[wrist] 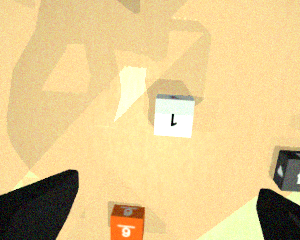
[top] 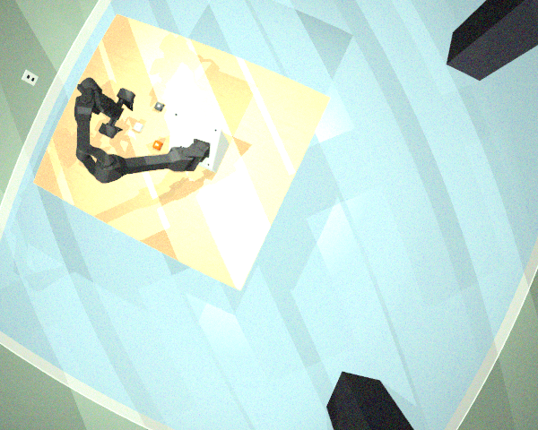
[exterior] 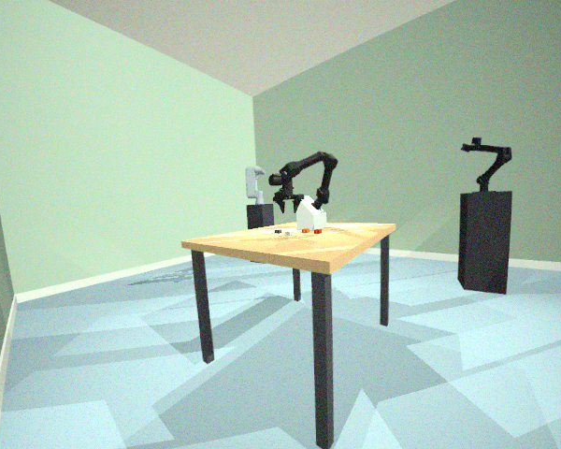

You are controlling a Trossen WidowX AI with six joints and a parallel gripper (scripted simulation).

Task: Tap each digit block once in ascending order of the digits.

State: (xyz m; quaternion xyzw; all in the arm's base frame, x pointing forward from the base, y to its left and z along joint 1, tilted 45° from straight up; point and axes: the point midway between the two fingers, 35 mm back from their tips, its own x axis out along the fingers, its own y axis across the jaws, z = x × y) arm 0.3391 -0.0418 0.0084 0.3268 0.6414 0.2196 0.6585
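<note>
Right now my gripper tip is 110 mm above the white block. The rest, counted from my gripper tip: dark grey block 50 mm behind, 120 mm to the right, 110 mm below; then red block 90 mm behind, 130 mm to the left, 110 mm below; then orange block 110 mm behind, 50 mm to the left, 110 mm below.
</note>
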